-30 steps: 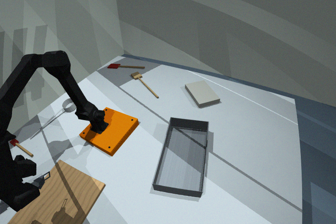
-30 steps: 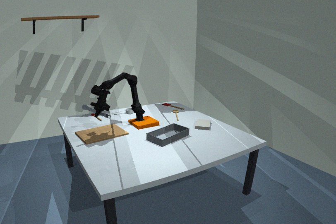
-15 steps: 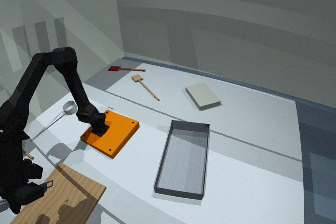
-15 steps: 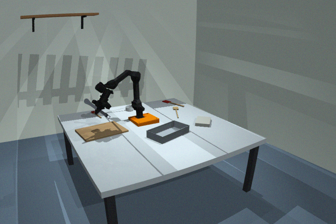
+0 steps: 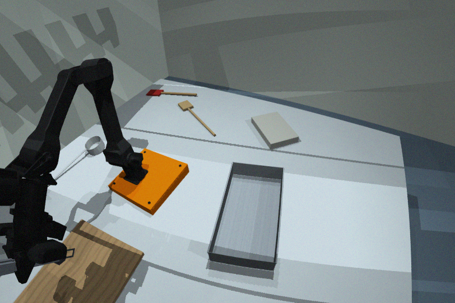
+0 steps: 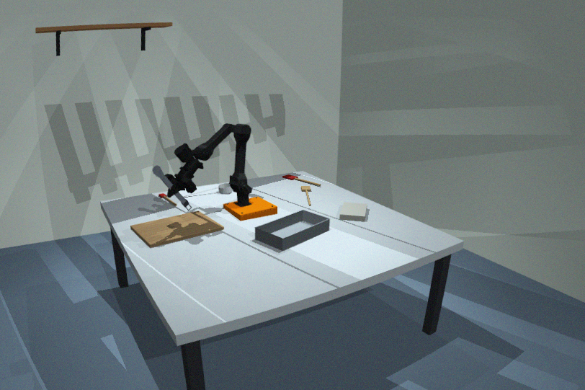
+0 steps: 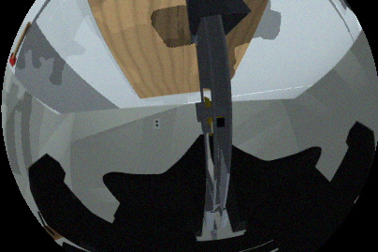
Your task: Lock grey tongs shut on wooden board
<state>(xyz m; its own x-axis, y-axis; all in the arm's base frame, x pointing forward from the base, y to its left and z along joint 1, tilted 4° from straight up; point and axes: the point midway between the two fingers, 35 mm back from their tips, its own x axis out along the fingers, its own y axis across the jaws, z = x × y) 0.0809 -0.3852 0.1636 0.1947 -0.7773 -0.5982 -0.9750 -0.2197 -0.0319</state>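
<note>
Now: gripper tip 1 cm past the wooden board, 3 cm to the right of it and 15 cm above it. Also, from my gripper tip: beige block 25 cm ahead, 84 cm to the left, 15 cm below; then roasting tin 30 cm ahead, 45 cm to the left, 13 cm below; then red spatula 34 cm behind, 94 cm to the left, 15 cm below.
</note>
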